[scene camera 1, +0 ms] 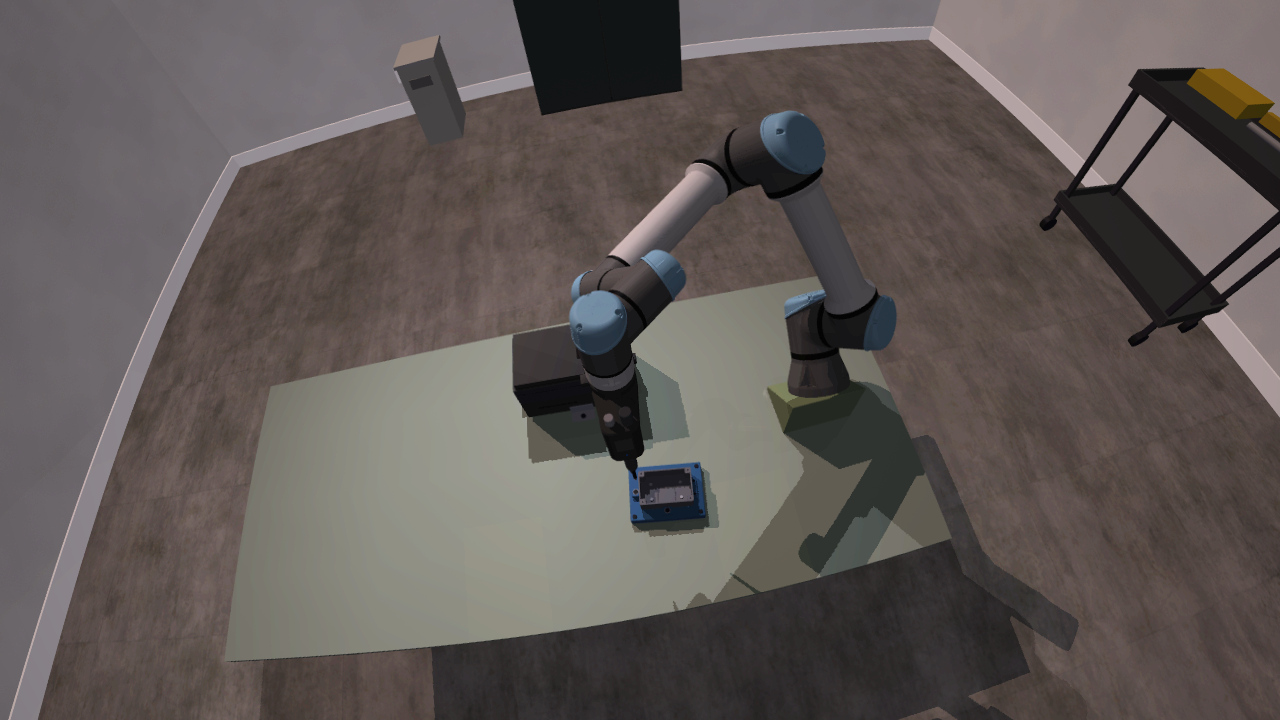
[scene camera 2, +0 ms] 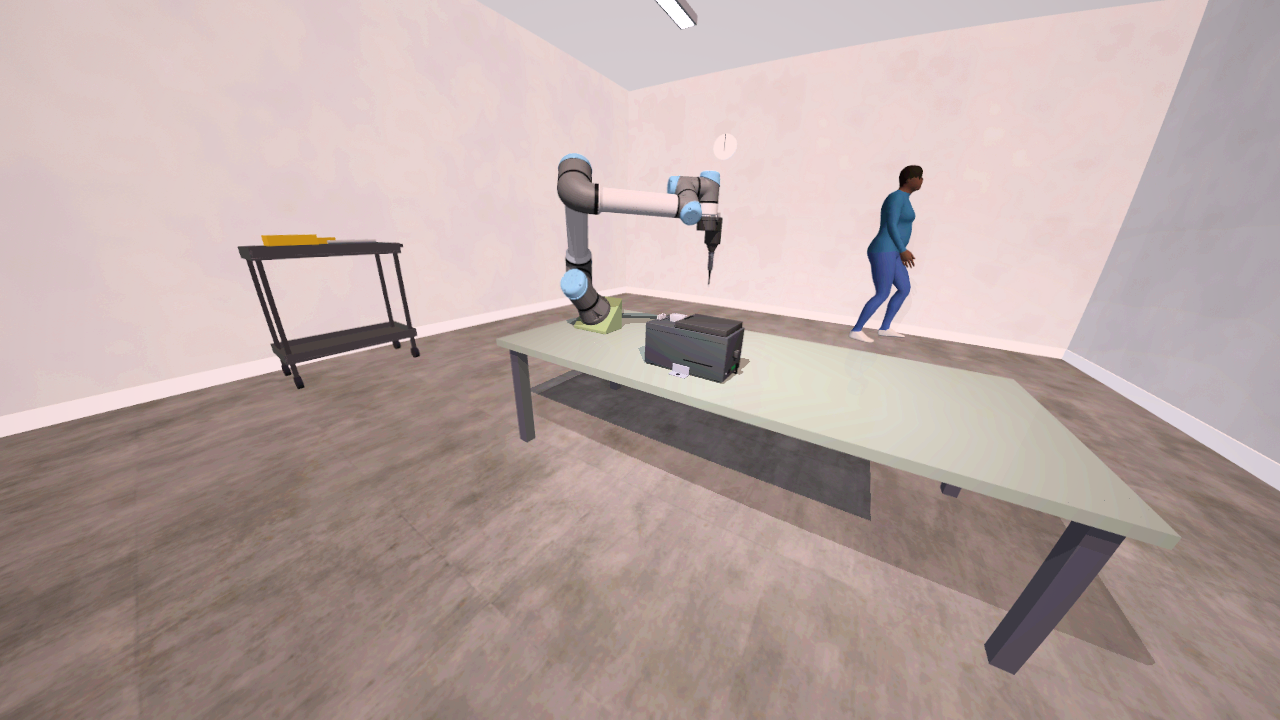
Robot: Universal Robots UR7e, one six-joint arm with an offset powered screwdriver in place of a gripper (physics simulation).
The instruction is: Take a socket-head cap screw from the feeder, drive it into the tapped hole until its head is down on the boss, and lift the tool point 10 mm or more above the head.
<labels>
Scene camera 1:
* screw feeder: 531,403
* blue fixture plate: 687,512
</labels>
